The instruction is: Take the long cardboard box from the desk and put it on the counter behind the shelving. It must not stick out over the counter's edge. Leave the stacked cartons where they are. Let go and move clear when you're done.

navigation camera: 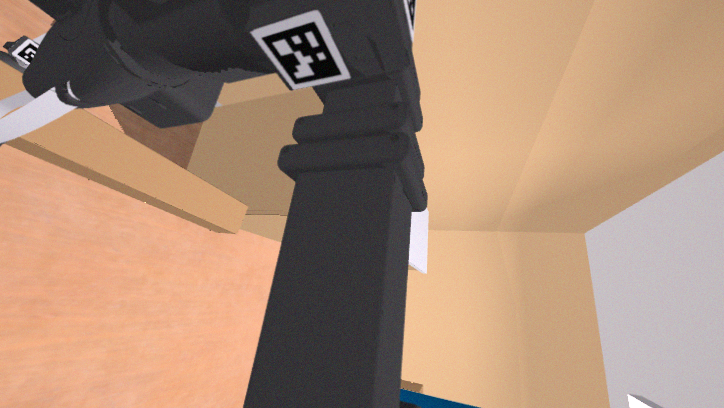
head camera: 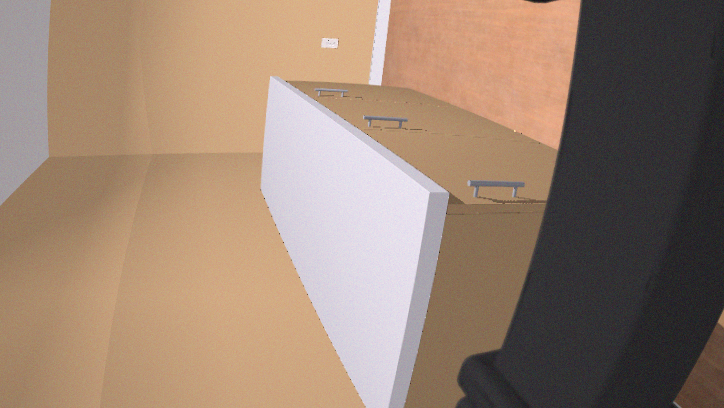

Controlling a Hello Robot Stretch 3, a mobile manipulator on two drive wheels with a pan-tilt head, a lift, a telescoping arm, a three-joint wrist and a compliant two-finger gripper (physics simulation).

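Places are measured from the robot's base along level axes (x ahead, y left, z up), in millimetres.
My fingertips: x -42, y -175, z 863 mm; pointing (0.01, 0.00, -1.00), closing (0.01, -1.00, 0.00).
Note:
Behind a point stands the place of what it marks.
The long cardboard box (navigation camera: 131,164) @[x -141, y -166, z 906 mm] shows at the left of the navigation view, raised above the wooden floor. My gripper's pale finger strips reach the box at the left edge of that view. I take it as shut on the box; the fingertips are out of frame. The counter (head camera: 344,217) @[x -1158, y -533, z 910 mm] (navigation camera: 419,243) @[x -2060, y -557, z 910 mm] has a white top over a brown cabinet. It stands against the wall in the head view and is mostly hidden behind my arm in the navigation view. The box does not show in the head view. I cannot make out the desk, shelving or stacked cartons.
My dark arm (head camera: 618,202) @[x -100, y -44, z 1222 mm] (navigation camera: 334,283) @[x -81, y -61, z 1205 mm] covers the right of the head view and the middle of the navigation view. Cabinet doors with grey handles (head camera: 385,119) face the wooden floor (head camera: 481,50) @[x -2105, y -107, z 0 mm] (navigation camera: 126,304) @[x -719, y 64, z 1 mm]. A blue edge (navigation camera: 430,399) @[x -2961, y 680, z 936 mm] shows at the bottom.

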